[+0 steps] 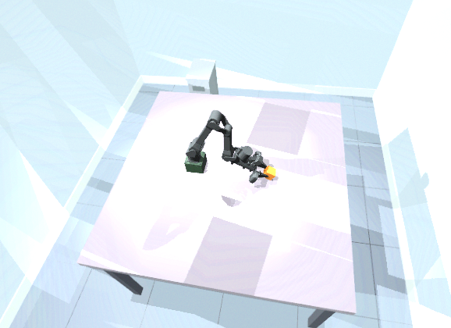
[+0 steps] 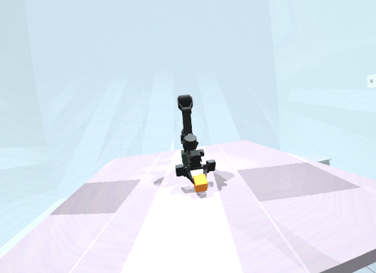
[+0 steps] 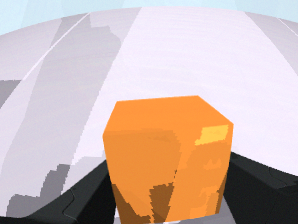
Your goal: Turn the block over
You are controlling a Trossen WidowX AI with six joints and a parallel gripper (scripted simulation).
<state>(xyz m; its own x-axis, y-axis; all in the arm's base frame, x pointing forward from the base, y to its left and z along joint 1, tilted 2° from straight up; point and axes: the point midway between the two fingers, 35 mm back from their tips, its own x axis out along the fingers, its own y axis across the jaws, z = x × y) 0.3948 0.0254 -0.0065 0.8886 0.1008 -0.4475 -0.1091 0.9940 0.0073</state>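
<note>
The orange block is 10 mm below my gripper tip.
</note>
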